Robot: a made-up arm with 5 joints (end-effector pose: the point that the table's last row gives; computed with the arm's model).
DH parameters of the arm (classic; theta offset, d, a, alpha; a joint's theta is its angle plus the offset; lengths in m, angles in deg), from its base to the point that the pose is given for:
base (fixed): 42.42 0 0.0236 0
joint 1: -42.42 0.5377 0.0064 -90
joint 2: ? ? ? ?
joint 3: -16.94 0 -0.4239 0
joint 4: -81.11 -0.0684 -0.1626 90
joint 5: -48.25 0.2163 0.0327 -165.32
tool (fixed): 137.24 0.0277 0 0
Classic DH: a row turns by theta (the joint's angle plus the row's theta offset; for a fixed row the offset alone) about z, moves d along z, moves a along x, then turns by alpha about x.
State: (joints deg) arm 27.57 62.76 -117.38 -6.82 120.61
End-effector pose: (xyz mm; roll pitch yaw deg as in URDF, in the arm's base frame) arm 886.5 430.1 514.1 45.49 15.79 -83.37
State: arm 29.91 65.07 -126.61 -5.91 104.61
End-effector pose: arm 882.5 470.5 564.5 55.46 3.63 -72.39
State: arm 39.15 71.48 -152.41 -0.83 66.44
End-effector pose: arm 813.4 597.5 705.8 75.37 -30.80 -57.52
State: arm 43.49 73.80 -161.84 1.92 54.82
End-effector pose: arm 764.4 645.0 756.7 82.74 -41.63 -56.32
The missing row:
joint 2: -81.95 0 0.3533 0
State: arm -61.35 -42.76 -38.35 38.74 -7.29
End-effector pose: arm 157.3 -430.7 781.3 -25.46 -50.54 -39.77
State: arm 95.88 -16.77 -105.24 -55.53 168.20
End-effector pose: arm 50.9 116.4 1361.7 168.33 12.24 77.49
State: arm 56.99 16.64 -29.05 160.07 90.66
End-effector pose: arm 98.6 65.3 547.3 -158.00 11.44 -32.53
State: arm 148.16 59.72 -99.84 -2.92 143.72
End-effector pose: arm -735.5 526.5 372.7 18.98 21.61 14.11
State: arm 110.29 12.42 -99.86 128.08 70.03
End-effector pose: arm -119.8 530.4 683.8 -47.08 8.90 47.03
